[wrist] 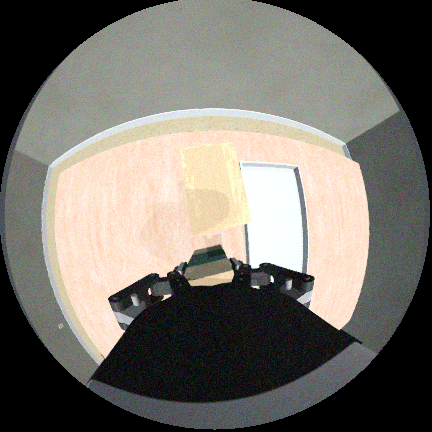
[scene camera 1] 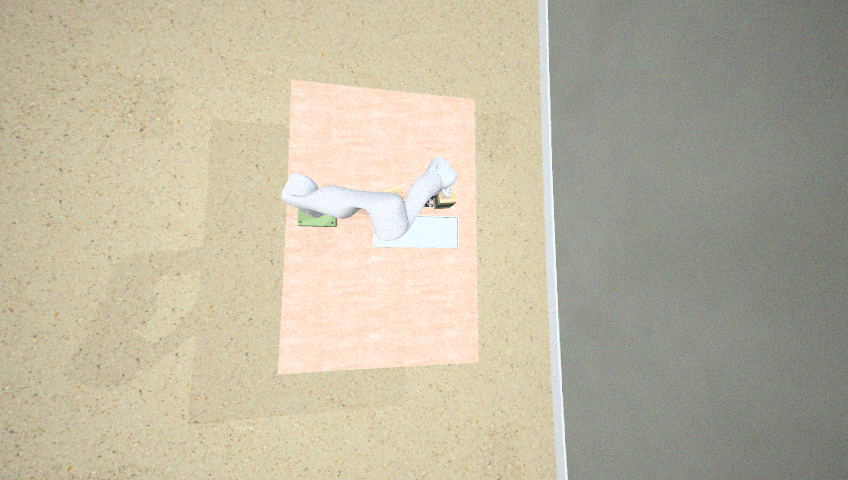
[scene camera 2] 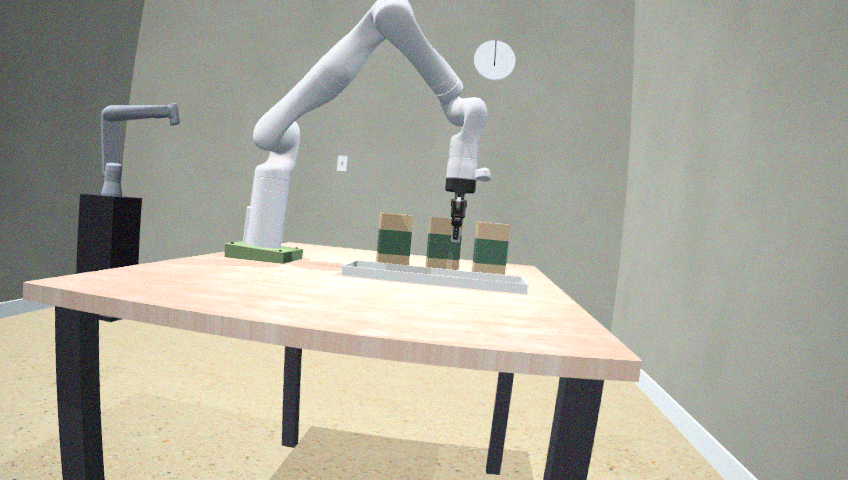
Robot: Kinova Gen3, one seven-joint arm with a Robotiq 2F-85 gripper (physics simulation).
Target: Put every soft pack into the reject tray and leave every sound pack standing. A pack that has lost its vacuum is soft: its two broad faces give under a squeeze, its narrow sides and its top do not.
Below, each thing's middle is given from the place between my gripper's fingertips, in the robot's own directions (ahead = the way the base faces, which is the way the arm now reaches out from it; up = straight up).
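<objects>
My gripper is 70 mm above the reject tray (scene camera 2: pixel 362 269), and I see that my gripper is also 20 mm past the tray and 150 mm to the left of it.
</objects>
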